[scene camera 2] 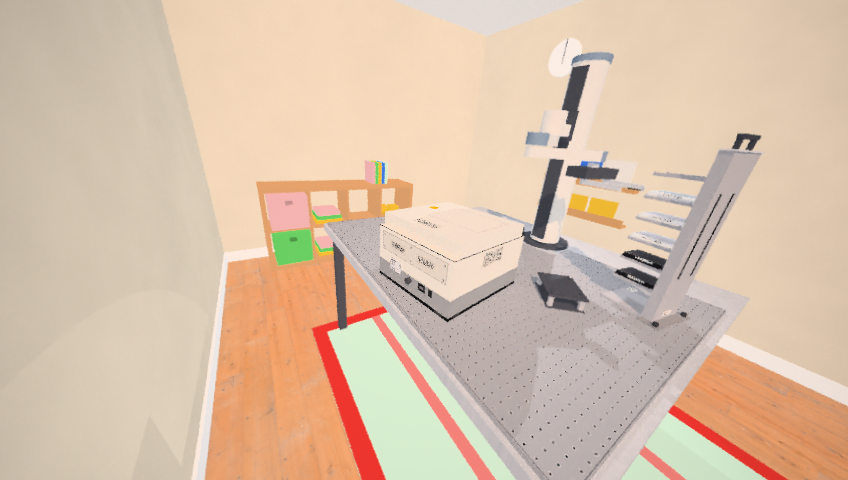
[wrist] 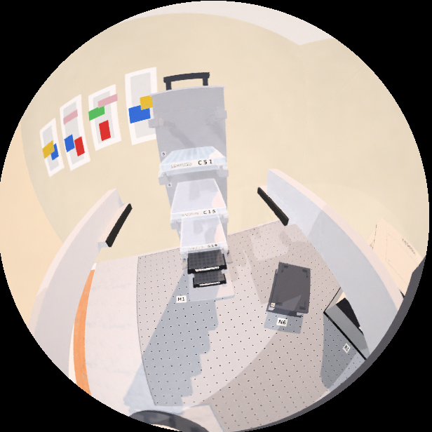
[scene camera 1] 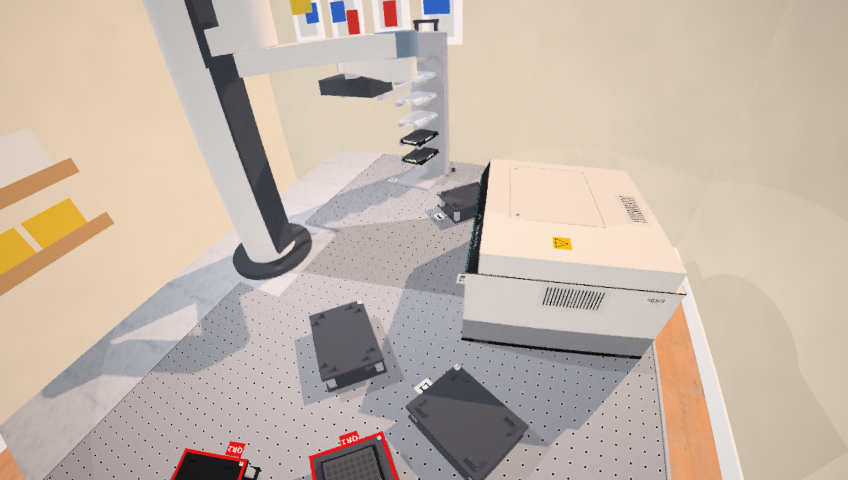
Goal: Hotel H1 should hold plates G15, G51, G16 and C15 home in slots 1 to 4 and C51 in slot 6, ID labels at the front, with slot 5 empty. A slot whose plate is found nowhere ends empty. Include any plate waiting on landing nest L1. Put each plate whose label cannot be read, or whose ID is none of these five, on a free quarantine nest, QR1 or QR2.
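Places are measured from the arm's base along level axes (x ahead, y left, z up), in centimetres.
Where they show: gripper, fingertip midpoint: (scene camera 2: 632, 188) (scene camera 1: 392, 84); arm's base at its link origin: (scene camera 2: 543, 241) (scene camera 1: 273, 251).
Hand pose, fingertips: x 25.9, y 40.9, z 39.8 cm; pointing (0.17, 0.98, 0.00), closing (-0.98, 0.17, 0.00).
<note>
Each offset is from my fingertips to the top centre of the thing. "spot": to the spot under its first point.
Hotel H1 (wrist: 189, 115) (scene camera 1: 440, 107) (scene camera 2: 708, 220) holds five plates, labels to the front. Clear plate C51 (wrist: 195, 159) sits in slot 5; the top slot above it is empty. Below are C15 (wrist: 199, 197), then clear plate G16 (wrist: 202, 232), then two black plates (wrist: 207, 261) (wrist: 209, 278) in slots 2 and 1, their labels too small to read. My gripper (wrist: 191, 186) is partly open and empty, in front of the hotel at upper-slot height. Landing nest L1 {dx +43.3, dy -69.1, dz -32.9 cm} (scene camera 1: 467, 422) bears no plate. QR1 {spot: dx +24.5, dy -84.7, dz -33.5 cm} (scene camera 1: 316, 463) holds a dark plate with wells; QR2 {spot: dx +3.5, dy -94.0, dz -33.5 cm} (scene camera 1: 186, 454) is cut off, its black contents unclear.
Dark nest N6 {dx +24.5, dy -2.1, dz -32.9 cm} (wrist: 291, 287) (scene camera 1: 461, 201) (scene camera 2: 562, 290) stands right of the hotel in the wrist view. Another dark nest {dx +15.9, dy -62.2, dz -32.5 cm} (scene camera 1: 348, 344) stands near L1. The large cream device {dx +53.0, dy -30.8, dz -14.0 cm} (scene camera 1: 571, 237) (scene camera 2: 446, 255) stands beyond N6. The arm column (scene camera 1: 232, 148) (scene camera 2: 556, 178) rises at the table's edge.
</note>
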